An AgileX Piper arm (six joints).
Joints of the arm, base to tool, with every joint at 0 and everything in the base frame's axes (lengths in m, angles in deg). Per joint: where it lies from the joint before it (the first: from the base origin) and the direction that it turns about. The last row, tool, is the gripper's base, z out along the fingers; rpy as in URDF.
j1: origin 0 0 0.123 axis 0 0 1
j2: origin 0 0 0 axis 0 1 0
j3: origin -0.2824 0 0.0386 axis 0 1 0
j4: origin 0.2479 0 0.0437 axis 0.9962 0 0.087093
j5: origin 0 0 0 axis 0 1 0
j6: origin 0.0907 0 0.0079 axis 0.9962 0 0.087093
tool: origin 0 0 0 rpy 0 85.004 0
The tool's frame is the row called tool.
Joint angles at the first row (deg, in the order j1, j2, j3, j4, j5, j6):
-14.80, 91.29, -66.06, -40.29, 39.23, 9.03
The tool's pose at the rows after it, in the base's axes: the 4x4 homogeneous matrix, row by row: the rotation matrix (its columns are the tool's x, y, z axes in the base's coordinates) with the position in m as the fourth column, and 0 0 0 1 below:
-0.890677 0.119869 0.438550 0.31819; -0.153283 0.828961 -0.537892 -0.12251; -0.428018 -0.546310 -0.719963 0.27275; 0 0 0 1
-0.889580 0.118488 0.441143 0.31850; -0.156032 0.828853 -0.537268 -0.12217; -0.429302 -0.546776 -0.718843 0.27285; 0 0 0 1
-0.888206 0.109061 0.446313 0.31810; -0.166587 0.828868 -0.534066 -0.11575; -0.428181 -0.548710 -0.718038 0.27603; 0 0 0 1
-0.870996 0.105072 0.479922 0.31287; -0.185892 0.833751 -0.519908 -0.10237; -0.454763 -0.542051 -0.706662 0.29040; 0 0 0 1
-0.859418 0.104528 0.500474 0.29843; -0.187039 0.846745 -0.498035 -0.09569; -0.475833 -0.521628 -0.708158 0.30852; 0 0 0 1
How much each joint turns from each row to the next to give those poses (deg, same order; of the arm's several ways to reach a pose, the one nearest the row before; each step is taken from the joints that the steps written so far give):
0.00, 0.00, 0.00, 0.00, -0.11, 0.00
0.06, 0.00, 0.00, -0.05, -0.13, 0.00
1.14, -0.62, 0.00, 0.05, 0.84, 0.00
2.05, -2.73, 0.00, 1.23, 1.16, -0.60
0.29, -4.00, 0.09, 4.06, 1.96, -3.73

